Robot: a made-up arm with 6 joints.
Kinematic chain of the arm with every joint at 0, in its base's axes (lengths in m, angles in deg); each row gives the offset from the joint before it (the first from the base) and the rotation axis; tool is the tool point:
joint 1: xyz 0 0 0.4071 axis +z
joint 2: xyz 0.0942 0 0 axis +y
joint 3: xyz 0 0 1.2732 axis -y
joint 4: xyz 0 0 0.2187 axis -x
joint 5: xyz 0.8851 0 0 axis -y
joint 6: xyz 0.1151 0 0 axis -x
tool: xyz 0 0 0
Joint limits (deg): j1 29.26..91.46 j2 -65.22..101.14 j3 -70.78..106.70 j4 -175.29..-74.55 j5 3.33..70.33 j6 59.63..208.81
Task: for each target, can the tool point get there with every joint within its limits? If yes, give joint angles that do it. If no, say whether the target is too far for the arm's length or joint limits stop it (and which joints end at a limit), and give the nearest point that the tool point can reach.
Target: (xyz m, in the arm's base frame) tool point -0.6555 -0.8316 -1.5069
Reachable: no: joint limits stop it (at a limit: joint 1, joint 2, joint 4, joint 5) | nearest point -0.0131 0.5344 -0.4640 | short by 1.835 m
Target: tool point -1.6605 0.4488 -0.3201
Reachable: no: joint limits stop it (at a limit: joint 1, joint 4, joint 5) | nearest point -0.0120 0.4908 -0.3201 | short by 1.649 m
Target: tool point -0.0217 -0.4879 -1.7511
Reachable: no: joint limits stop it (at a limit: joint 1, joint 2, joint 4) | nearest point 0.6168 0.3072 -0.6215 | short by 1.522 m
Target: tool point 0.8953 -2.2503 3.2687
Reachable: no: too far | nearest point 0.0921 -1.3597 2.1675 | short by 1.628 m
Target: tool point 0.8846 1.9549 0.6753
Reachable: yes | joints 67.30 60.69 27.72 -94.43 32.50 171.17
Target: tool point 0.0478 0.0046 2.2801
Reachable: yes | joints 34.70 -32.60 6.81 -96.33 11.82 170.92
